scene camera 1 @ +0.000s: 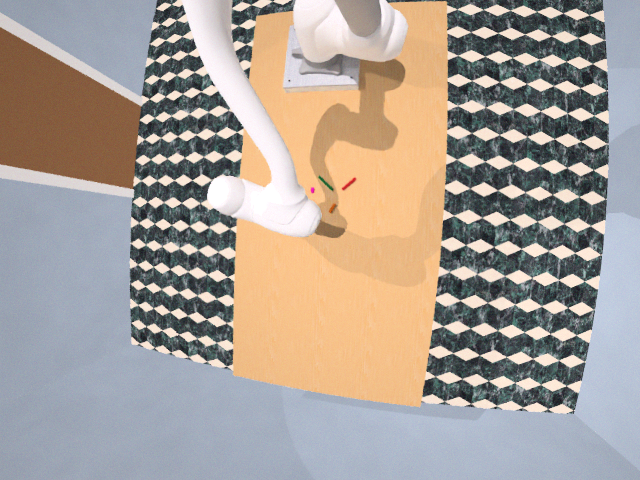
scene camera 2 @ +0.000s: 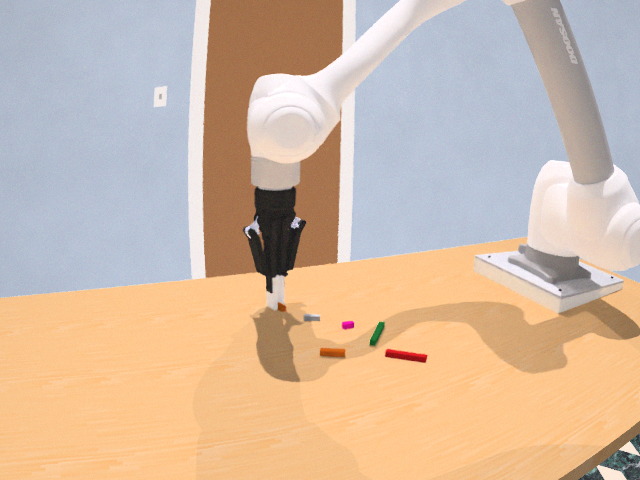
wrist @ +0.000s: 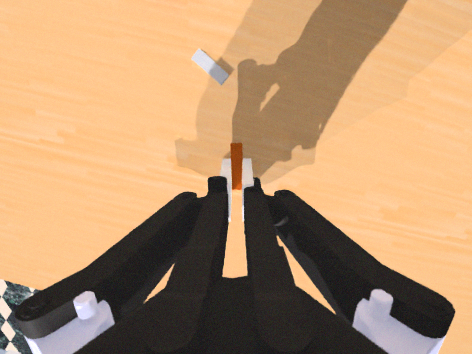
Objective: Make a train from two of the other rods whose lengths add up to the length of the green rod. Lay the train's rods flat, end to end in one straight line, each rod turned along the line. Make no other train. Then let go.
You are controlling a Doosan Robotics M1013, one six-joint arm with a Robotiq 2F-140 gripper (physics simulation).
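My gripper points down and is shut on an orange rod, low at the table; the arm hides both in scene camera 1. The rod lies lengthwise between the white pads. A light grey rod lies close by, turned at an angle. A short magenta rod, the green rod, a long red rod and a second orange rod lie flat and apart from each other.
The wooden table carries the arm's base plate at its far end. The arm reaches over the table, and its shadow falls across several rods.
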